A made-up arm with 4 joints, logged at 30 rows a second.
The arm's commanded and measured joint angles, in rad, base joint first. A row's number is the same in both.
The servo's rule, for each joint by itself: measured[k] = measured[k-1] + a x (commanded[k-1-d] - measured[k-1]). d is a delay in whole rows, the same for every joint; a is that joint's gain. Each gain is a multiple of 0.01, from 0.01 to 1. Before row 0 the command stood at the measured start. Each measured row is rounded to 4 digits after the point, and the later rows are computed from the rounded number. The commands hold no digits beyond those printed.
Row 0, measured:
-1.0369 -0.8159 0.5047 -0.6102
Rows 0 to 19, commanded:
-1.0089 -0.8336 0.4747 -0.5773
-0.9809 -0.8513 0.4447 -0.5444
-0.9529 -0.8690 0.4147 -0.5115
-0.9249 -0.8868 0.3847 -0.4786
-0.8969 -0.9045 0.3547 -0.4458
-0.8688 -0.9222 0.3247 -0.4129
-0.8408 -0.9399 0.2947 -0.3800
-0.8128 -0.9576 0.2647 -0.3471
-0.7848 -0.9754 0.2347 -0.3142
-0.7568 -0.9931 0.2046 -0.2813
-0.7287 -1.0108 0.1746 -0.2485
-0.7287 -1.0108 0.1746 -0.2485
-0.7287 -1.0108 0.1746 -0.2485
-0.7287 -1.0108 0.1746 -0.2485
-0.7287 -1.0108 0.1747 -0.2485
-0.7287 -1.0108 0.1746 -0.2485
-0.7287 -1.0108 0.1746 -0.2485
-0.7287 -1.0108 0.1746 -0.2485
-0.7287 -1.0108 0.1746 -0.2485
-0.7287 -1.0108 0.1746 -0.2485
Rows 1 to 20, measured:
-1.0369 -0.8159 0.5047 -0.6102
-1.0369 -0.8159 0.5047 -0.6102
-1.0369 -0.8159 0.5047 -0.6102
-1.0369 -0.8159 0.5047 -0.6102
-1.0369 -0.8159 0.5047 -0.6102
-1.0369 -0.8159 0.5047 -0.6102
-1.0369 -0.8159 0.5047 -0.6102
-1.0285 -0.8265 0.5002 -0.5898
-1.0142 -0.8414 0.4919 -0.5617
-0.9958 -0.8580 0.4803 -0.5306
-0.9745 -0.8753 0.4660 -0.4984
-0.9512 -0.8928 0.4493 -0.4658
-0.9265 -0.9104 0.4306 -0.4330
-0.9008 -0.9281 0.4102 -0.4001
-0.8744 -0.9458 0.3884 -0.3672
-0.8475 -0.9636 0.3653 -0.3343
-0.8203 -0.9813 0.3412 -0.3014
-0.7928 -0.9990 0.3162 -0.2686
-0.7736 -1.0061 0.2950 -0.2561
-0.7601 -1.0089 0.2769 -0.2514
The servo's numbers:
d 7
a 0.30 0.60 0.15 0.62

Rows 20 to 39, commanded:
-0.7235 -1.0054 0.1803 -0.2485
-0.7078 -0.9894 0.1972 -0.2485
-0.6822 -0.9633 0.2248 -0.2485
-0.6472 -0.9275 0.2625 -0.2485
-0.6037 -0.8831 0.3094 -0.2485
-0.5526 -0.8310 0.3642 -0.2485
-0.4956 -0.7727 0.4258 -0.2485
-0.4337 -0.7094 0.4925 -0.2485
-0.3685 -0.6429 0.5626 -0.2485
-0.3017 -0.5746 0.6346 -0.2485
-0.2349 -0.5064 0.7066 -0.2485
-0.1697 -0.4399 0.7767 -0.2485
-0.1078 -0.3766 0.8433 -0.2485
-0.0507 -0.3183 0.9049 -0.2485
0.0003 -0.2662 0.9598 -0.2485
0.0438 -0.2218 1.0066 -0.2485
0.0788 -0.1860 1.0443 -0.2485
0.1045 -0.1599 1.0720 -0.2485
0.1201 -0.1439 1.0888 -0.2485
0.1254 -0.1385 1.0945 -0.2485
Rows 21 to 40, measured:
-0.7507 -1.0100 0.2616 -0.2496
-0.7441 -1.0105 0.2486 -0.2489
-0.7395 -1.0107 0.2375 -0.2487
-0.7363 -1.0108 0.2281 -0.2486
-0.7340 -1.0108 0.2201 -0.2485
-0.7324 -1.0108 0.2133 -0.2485
-0.7313 -1.0108 0.2075 -0.2485
-0.7290 -1.0076 0.2034 -0.2485
-0.7226 -0.9967 0.2025 -0.2485
-0.7105 -0.9767 0.2058 -0.2485
-0.6915 -0.9472 0.2143 -0.2485
-0.6652 -0.9087 0.2286 -0.2485
-0.6314 -0.8621 0.2489 -0.2485
-0.5907 -0.8085 0.2754 -0.2485
-0.5436 -0.7490 0.3080 -0.2485
-0.4911 -0.6853 0.3462 -0.2485
-0.4343 -0.6189 0.3895 -0.2485
-0.3745 -0.5514 0.4371 -0.2485
-0.3131 -0.4845 0.4880 -0.2485
-0.2515 -0.4198 0.5413 -0.2485

